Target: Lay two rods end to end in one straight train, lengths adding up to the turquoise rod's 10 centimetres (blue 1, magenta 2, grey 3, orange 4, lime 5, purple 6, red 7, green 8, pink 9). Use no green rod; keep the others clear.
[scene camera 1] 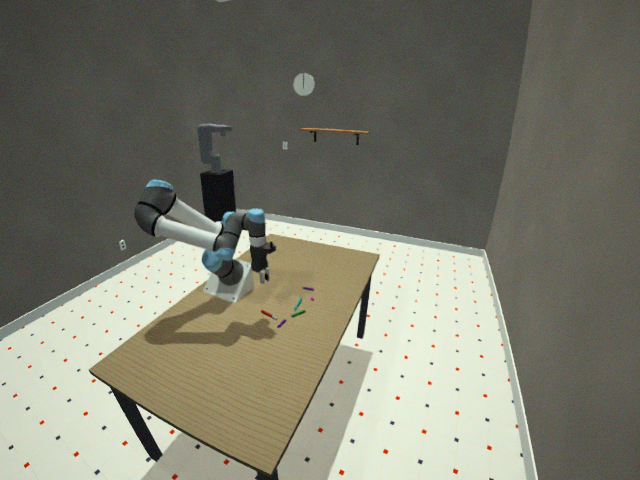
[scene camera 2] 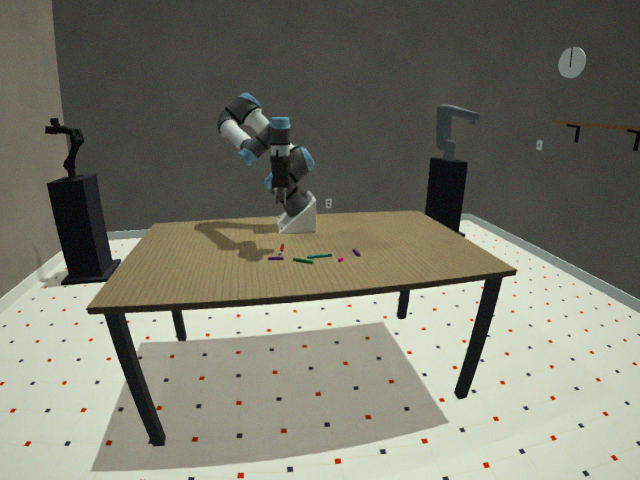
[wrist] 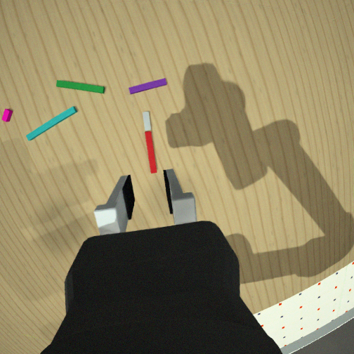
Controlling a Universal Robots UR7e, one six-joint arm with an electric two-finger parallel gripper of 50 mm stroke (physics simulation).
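Frame: origin at the arm's base, x left, y back, z up, level; centimetres.
Seen in the pictures: gripper, fingertip midpoint: [scene camera 1: 264,281] [scene camera 2: 280,204]; arm's base at its link origin: [scene camera 1: 231,272] [scene camera 2: 300,206].
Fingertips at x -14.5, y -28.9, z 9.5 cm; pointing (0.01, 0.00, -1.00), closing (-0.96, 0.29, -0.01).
Note:
Pixels of each thing's top centre, then the offset from my fingertips to it. Level surfaces: height alone.
- red rod at its top centre: [scene camera 2: 281,247] [scene camera 1: 266,313] dz -18.8, dx +0.2, dy +0.2 cm
- grey rod at its top centre: [scene camera 2: 280,251] [scene camera 1: 274,317] dz -18.8, dx -1.4, dy -4.8 cm
- turquoise rod at its top centre: [scene camera 2: 319,254] [scene camera 1: 298,303] dz -18.8, dx +13.5, dy -11.6 cm
- green rod at its top centre: [scene camera 2: 303,259] [scene camera 1: 298,312] dz -18.8, dx +6.1, dy -14.6 cm
- magenta rod at its top centre: [scene camera 2: 340,258] [scene camera 1: 312,298] dz -18.8, dx +20.5, dy -17.0 cm
- table at its surface level: dz -19.8 cm
The red rod [scene camera 1: 266,313] [scene camera 2: 282,247] [wrist: 151,152] lies flat on the table. The grey rod [scene camera 1: 275,318] [scene camera 2: 280,253] [wrist: 146,121] lies at its far end in the wrist view, in one nearly straight line; the ends look to be touching. The turquoise rod [scene camera 1: 298,303] [scene camera 2: 319,256] [wrist: 52,123] lies apart, slanted, to the left in the wrist view. My gripper [scene camera 1: 264,280] [scene camera 2: 280,202] [wrist: 148,185] is open and empty, high above the table. In the wrist view its fingertips show just below the red rod's near end.
A green rod [scene camera 1: 298,313] [scene camera 2: 302,260] [wrist: 80,87], one purple rod [scene camera 1: 281,323] [scene camera 2: 275,258] [wrist: 148,86], another purple rod [scene camera 1: 308,288] [scene camera 2: 356,252] and a magenta rod [scene camera 1: 312,299] [scene camera 2: 340,259] [wrist: 7,115] lie apart from the red and grey pair on the table [scene camera 1: 206,392] [scene camera 2: 206,284] [wrist: 240,35].

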